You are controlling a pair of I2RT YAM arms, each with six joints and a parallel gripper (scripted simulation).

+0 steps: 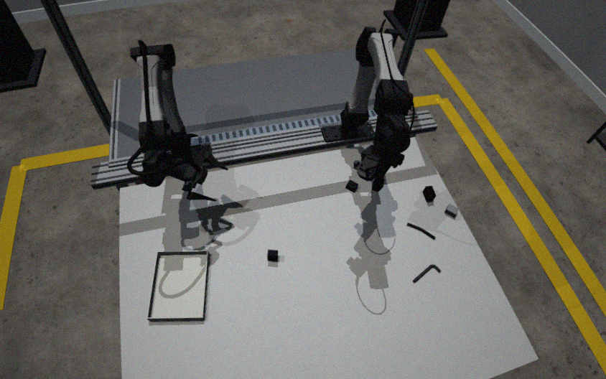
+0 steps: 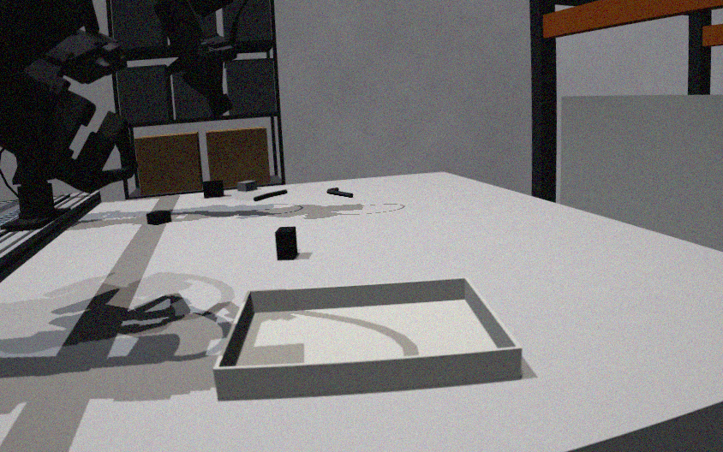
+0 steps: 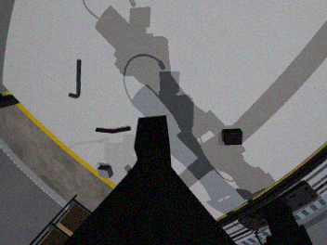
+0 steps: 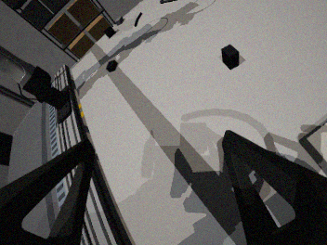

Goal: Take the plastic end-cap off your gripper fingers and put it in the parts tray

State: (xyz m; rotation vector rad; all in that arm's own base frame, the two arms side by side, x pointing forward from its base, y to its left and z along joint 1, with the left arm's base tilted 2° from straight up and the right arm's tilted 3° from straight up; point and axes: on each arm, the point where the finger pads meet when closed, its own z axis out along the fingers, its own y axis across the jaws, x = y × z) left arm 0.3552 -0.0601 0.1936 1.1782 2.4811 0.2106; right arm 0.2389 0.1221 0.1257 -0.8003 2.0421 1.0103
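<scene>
Right now my right hand is 22 cm short of the parts tray, 16 cm to the left of it and 15 cm above it. Also, from my right hand: black end-cap (43 cm to the left, 12 cm ahead, 4 cm above).
My left gripper is now 1 cm above the black end-cap. The rest, counted from my left hand: parts tray 10 cm ahead, 60 cm to the right, 19 cm below.
</scene>
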